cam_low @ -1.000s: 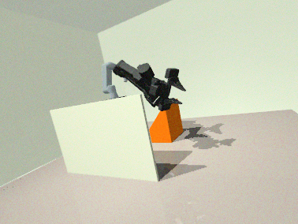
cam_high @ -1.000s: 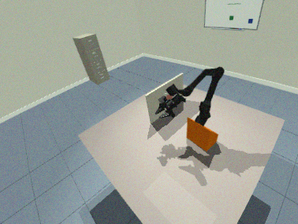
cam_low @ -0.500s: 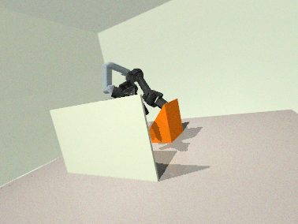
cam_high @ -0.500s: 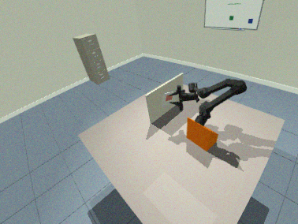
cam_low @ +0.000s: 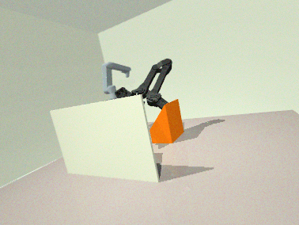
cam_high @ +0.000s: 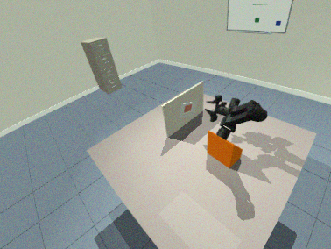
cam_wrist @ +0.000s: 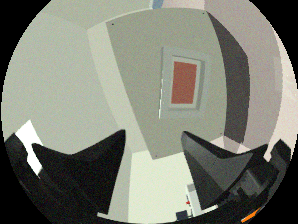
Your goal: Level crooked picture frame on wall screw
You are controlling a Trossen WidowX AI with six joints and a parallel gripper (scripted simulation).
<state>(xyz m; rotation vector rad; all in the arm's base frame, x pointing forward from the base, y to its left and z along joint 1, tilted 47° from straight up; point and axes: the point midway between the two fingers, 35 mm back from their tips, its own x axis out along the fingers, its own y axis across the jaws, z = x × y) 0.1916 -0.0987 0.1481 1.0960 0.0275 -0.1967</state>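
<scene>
The picture frame lies 170 mm ahead of my gripper tip, 10 mm to the right of it and 100 mm below it.
</scene>
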